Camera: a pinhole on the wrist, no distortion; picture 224 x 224 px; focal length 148.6 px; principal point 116.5 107.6 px. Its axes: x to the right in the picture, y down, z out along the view. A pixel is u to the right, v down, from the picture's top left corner.
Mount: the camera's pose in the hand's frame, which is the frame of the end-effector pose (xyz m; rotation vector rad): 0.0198 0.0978 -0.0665 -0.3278 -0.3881 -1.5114
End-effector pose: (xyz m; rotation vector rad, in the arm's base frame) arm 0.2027 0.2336 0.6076 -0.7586 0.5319 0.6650
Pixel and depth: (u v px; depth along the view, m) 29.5 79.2 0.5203
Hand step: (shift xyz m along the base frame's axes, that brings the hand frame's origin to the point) -0.4456 0.4867 -0.0348
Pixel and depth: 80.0 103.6 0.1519
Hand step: -0.1248 0.1511 -0.0612
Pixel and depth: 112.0 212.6 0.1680
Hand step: -0.0233 0.2093 -0.1132
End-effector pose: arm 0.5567 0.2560 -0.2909 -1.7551 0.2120 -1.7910
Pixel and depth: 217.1 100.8 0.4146
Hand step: 0.4145 0.1117 0.0207
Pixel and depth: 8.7 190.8 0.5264
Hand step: 0.4642 -0.6204 -0.0861
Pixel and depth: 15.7 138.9 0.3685
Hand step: 0.3038 -0.3824 -0.1706
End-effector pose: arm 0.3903 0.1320 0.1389 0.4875 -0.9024 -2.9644
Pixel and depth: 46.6 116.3 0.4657
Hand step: -0.1389 -0.2818 0.4664
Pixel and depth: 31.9 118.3 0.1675
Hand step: -0.0557 -0.1945 0.1665
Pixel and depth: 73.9 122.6 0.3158
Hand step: -0.1138 -0.1738 0.3029
